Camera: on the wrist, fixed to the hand. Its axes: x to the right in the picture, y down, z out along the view.
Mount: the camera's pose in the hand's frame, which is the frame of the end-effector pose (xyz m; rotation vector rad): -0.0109 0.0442 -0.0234 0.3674 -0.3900 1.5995
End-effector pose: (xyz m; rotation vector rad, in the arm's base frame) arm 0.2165 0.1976 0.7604 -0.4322 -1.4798 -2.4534
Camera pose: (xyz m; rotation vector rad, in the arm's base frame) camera 0.2393 0.1572 0.7821 -1.3440 -0.8993 -0.8408
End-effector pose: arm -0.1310 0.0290 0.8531 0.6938 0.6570 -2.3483
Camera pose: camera -0.0871 0.0163 0.8300 0.5202 -0.4589 -0.9814
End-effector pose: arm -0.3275 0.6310 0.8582 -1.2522 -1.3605 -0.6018
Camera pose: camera -0.2809 0.6199 0.8402 -1.6993 -0.3477 0.9854
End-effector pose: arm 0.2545 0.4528 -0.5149 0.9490 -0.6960 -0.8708
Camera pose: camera 0.2823 0.4851 -0.4865 0.2620 -1.6153 0.5436
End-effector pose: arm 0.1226 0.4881 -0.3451 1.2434 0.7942 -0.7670
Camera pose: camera 0.1522 0.5189 -0.3168 1.5114 -0.7431 0.2213
